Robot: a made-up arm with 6 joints.
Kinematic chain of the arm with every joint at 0, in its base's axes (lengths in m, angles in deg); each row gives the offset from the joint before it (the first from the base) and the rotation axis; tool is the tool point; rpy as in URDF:
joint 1: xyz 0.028 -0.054 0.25 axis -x
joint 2: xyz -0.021 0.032 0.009 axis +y
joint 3: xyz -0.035 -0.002 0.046 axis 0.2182 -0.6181 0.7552
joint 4: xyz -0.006 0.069 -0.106 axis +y
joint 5: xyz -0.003 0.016 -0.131 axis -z
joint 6: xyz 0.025 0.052 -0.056 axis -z
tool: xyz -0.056 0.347 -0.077 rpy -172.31 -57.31 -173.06
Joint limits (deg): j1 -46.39..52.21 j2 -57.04..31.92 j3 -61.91..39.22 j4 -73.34..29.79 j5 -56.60..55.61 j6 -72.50..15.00
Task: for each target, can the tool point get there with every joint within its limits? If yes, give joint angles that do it. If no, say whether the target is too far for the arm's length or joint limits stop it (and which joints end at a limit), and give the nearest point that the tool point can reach.
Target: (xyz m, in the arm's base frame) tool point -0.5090 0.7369 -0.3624
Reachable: no: too far | nearest point -0.2790 0.3848 -0.0897 | short by 0.501 m
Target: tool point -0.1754 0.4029 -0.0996
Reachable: yes | joints 7.05 22.15 -22.84 17.82 5.82 1.48
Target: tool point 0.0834 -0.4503 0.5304
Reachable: no: joint limits stop it (at a limit: joint 1, joint 2, joint 4, joint 5, joint 6) | nearest point 0.2335 -0.2672 0.5671 | short by 0.240 m
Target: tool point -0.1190 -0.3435 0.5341
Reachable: no: joint limits stop it (at a limit: joint 1, joint 2, joint 4, joint 5, joint 6) | nearest point -0.3219 -0.1548 0.6060 | short by 0.286 m
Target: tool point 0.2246 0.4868 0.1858
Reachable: yes | joints -28.41 -37.66 -40.39 -3.24 13.50 -19.89
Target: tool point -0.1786 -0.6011 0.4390
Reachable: no: joint limits stop it (at a limit: joint 1, joint 3, joint 4, joint 5, joint 6) | nearest point -0.1679 -0.4091 0.2221 | short by 0.290 m
